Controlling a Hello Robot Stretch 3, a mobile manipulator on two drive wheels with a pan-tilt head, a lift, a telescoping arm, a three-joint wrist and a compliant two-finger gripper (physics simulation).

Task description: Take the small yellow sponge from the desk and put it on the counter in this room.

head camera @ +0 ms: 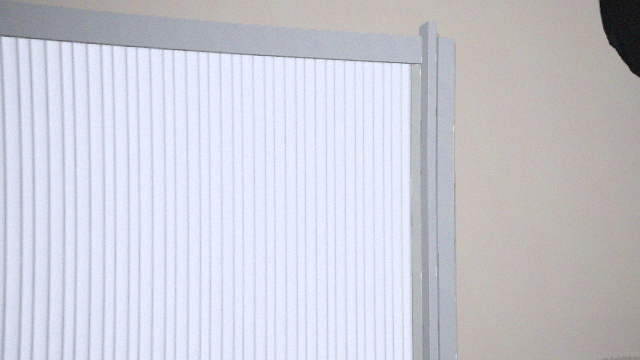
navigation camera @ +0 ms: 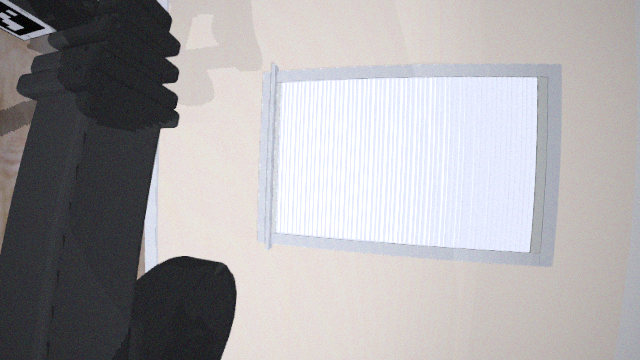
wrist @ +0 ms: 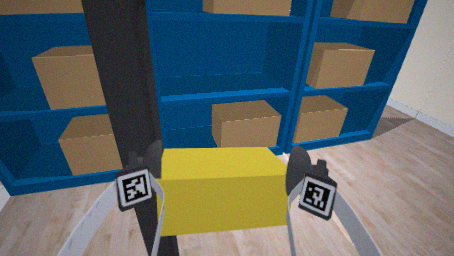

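The yellow sponge is a block between the two fingertips in the wrist view, with a fingertip pad against its left side and another against its right side. My gripper is shut on the sponge and holds it above the wooden floor. In the navigation camera view, part of the dark arm and wrist shows along the left side, with a marker tag at the top left corner. The desk and the counter do not show in these views.
A blue shelf unit with several brown boxes stands beyond the gripper. A dark mast crosses the left of the wrist view. A window with a white pleated blind is in a beige wall.
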